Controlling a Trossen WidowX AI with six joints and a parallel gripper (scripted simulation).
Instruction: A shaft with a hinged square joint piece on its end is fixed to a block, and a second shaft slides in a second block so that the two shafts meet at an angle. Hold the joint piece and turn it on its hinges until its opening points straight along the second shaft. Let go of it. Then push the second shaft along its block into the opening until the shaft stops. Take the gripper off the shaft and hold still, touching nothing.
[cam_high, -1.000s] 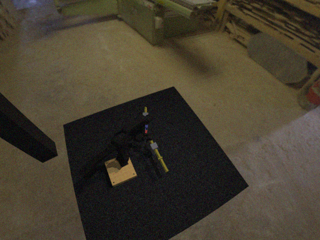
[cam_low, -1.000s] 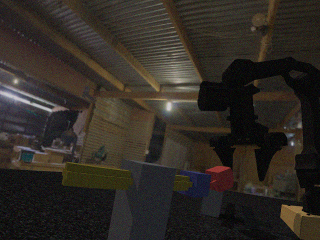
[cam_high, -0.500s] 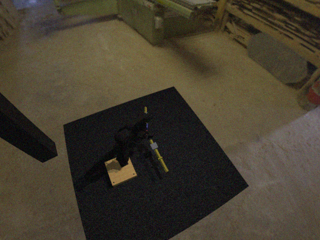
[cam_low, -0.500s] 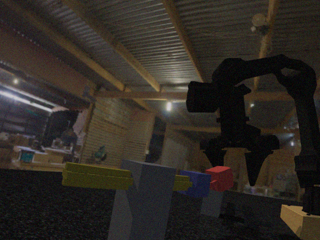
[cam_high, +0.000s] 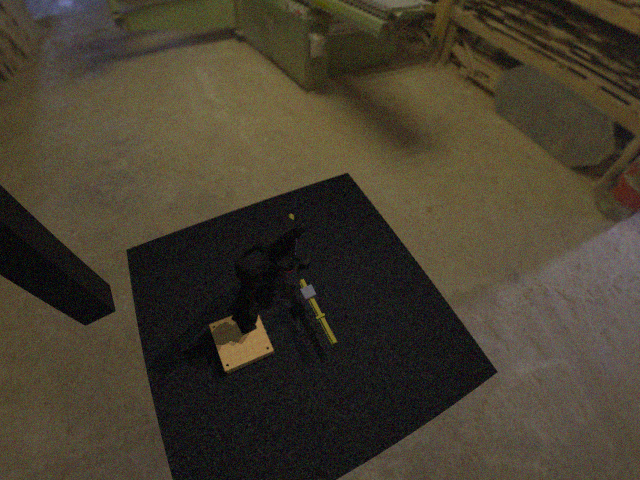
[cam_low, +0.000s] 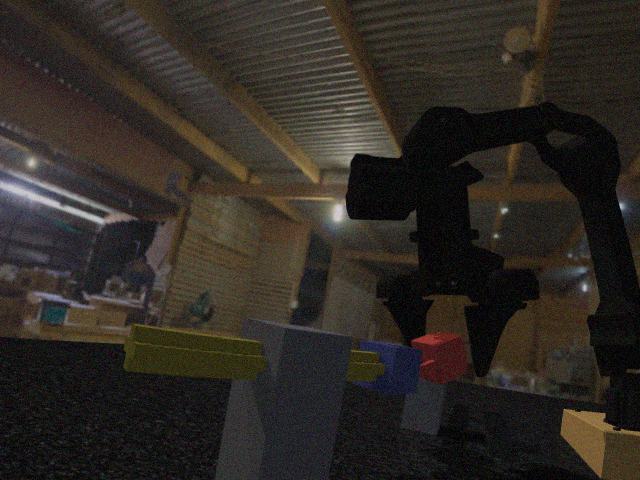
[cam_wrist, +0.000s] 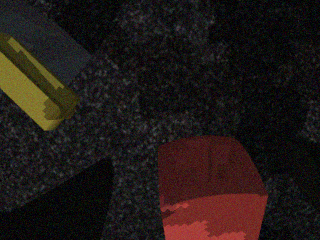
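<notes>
Now: gripper tip 10 mm to the right of the red joint piece, 10 mm below it and 10 mm short of it.
</notes>
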